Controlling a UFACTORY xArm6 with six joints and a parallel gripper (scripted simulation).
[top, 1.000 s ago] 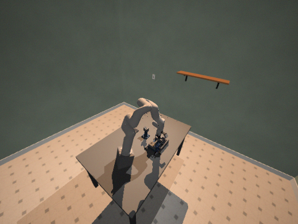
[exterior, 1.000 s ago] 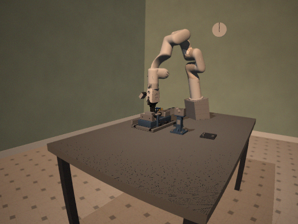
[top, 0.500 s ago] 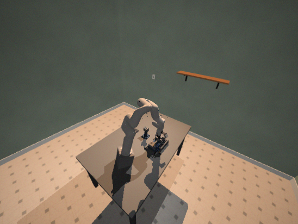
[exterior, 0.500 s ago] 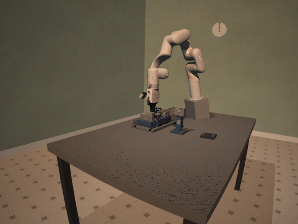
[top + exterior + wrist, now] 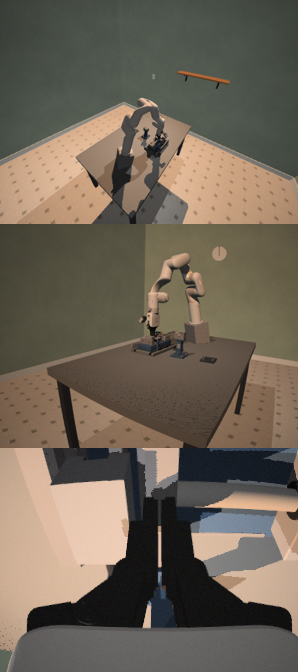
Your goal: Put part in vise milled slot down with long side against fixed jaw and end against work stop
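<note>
Now: hand 3 cm short of the part, 3 cm above it and 1 cm to the left of it. Also, from my hand: air cylinder rod 5 cm behind, 4 cm below, 1 cm to the left; work stop 4 cm to the left, 4 cm ahead, 3 cm below; vise base rail 9 cm to the right, 9 cm below, 5 cm behind.
</note>
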